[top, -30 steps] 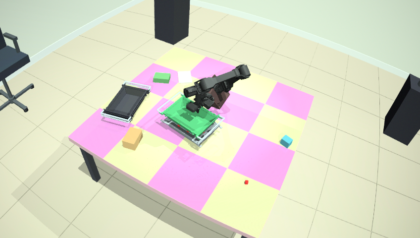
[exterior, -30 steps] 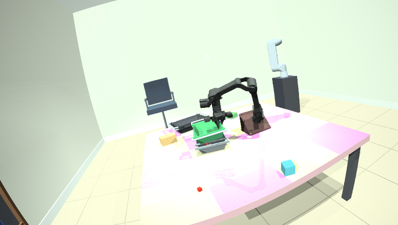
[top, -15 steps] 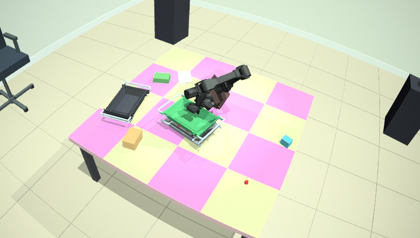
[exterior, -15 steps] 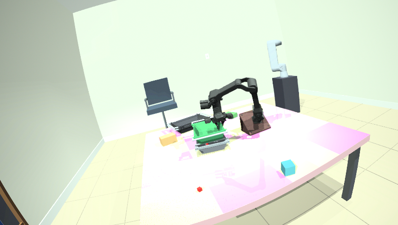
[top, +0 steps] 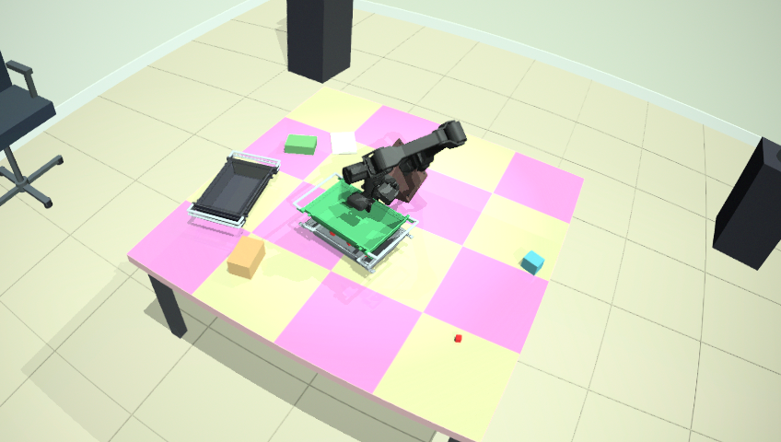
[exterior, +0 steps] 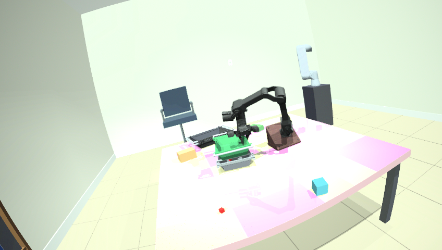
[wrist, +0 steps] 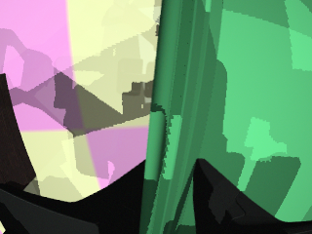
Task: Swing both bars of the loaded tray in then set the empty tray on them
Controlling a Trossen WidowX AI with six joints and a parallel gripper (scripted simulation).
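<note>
My gripper tip is now 80 mm short of the green tray, 10 mm to the left of it and 30 mm below it. The rest, counted from my gripper tip: orange block (380 mm ahead, 230 mm to the right, 50 mm below); green block (210 mm behind, 480 mm to the right, 60 mm below); white card (340 mm behind, 360 mm to the right, 80 mm below).
</note>
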